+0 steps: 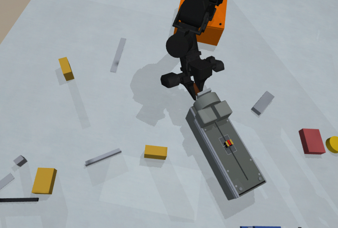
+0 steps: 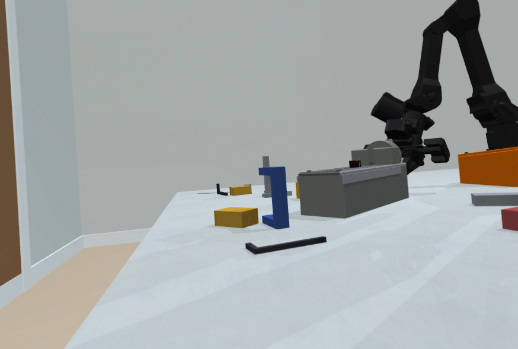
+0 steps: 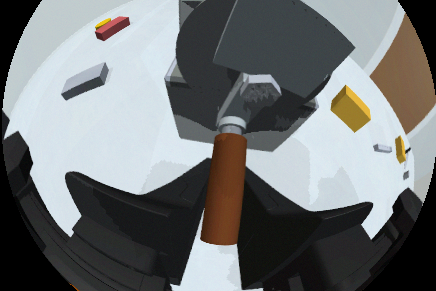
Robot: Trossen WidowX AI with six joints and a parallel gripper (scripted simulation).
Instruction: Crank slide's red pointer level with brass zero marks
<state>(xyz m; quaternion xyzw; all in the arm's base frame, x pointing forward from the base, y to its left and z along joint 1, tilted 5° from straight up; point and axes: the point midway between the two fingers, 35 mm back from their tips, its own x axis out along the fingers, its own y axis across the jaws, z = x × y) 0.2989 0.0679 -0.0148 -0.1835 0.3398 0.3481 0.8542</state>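
Right now my gripper tip is 2 cm below the brown handle, 1 cm to the left of it and 1 cm past it. Round my gripper tip: red pointer (12 cm to the left, 12 cm ahead, 5 cm above); then grey block (21 cm to the left, 10 cm behind, 3 cm below); then blue clamp (28 cm ahead, 25 cm to the left, 2 cm above).
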